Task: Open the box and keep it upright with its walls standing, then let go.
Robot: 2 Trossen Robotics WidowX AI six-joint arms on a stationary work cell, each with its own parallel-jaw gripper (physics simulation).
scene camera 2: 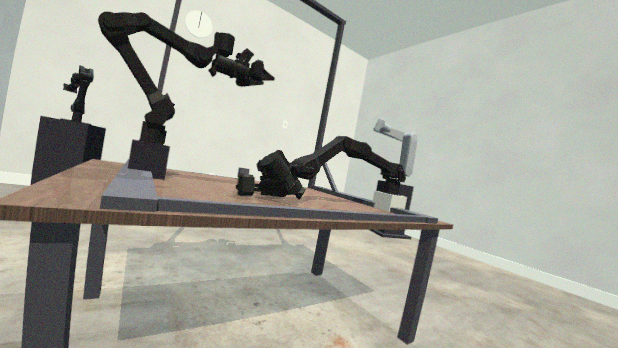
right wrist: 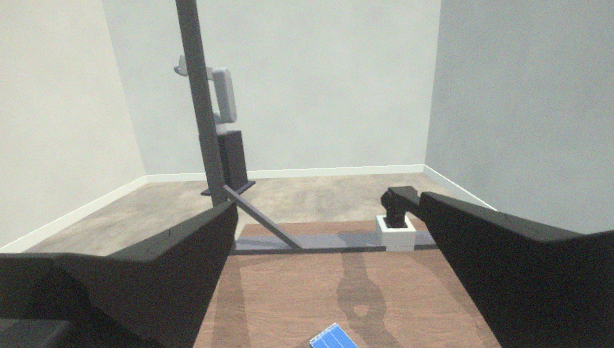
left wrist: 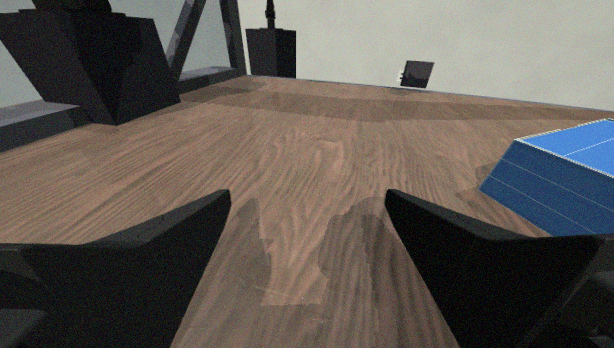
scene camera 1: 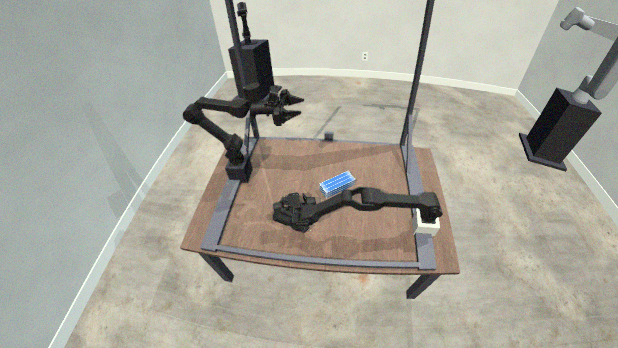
The right gripper [scene camera 2: 268, 81] is open, holding nothing. Further things: the left gripper [scene camera 2: 247, 187], a dark metal frame [scene camera 1: 425, 254], a dark metal frame [right wrist: 228, 192] and a dark block [left wrist: 416, 74].
The left gripper shows as well in the left wrist view [left wrist: 309, 196]. The right gripper also shows in the right wrist view [right wrist: 328, 205] and in scene camera 1 [scene camera 1: 302, 105].
